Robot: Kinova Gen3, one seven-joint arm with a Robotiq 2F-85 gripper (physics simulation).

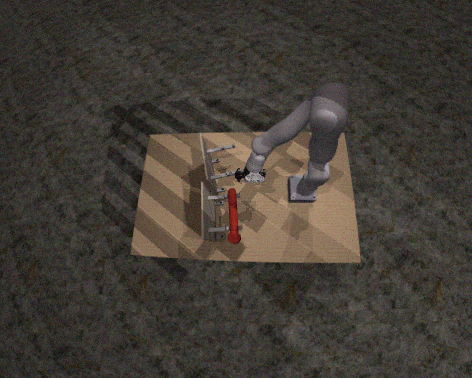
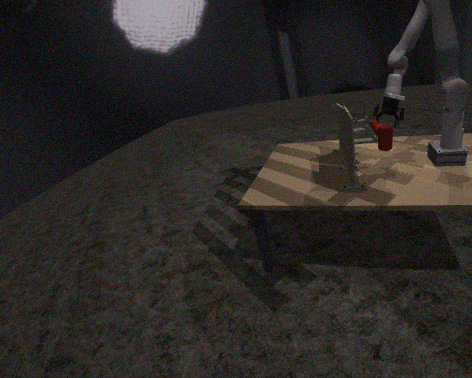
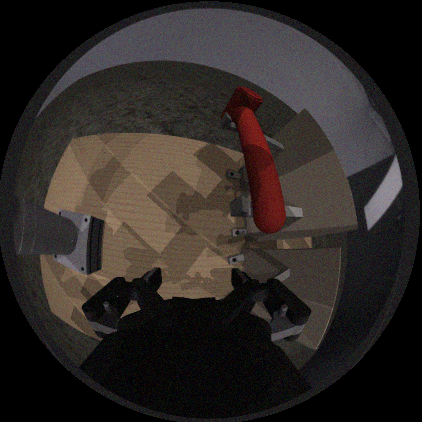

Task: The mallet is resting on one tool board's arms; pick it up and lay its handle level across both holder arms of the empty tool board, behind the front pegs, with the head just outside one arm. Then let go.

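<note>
The red mallet rests across the two arms of the near tool board. Its head is just outside the near arm, and its handle end reaches slightly past the other arm. The empty tool board stands beyond the handle end, with two bare holder arms pointing toward the robot. My gripper is open and empty. It is near the outer end of the empty board's nearer arm, beyond the handle end, apart from the mallet.
Both boards stand in a row on the wooden table, with a narrow gap between them. Small metal brackets sit at their feet. The robot base is across the table from the boards.
</note>
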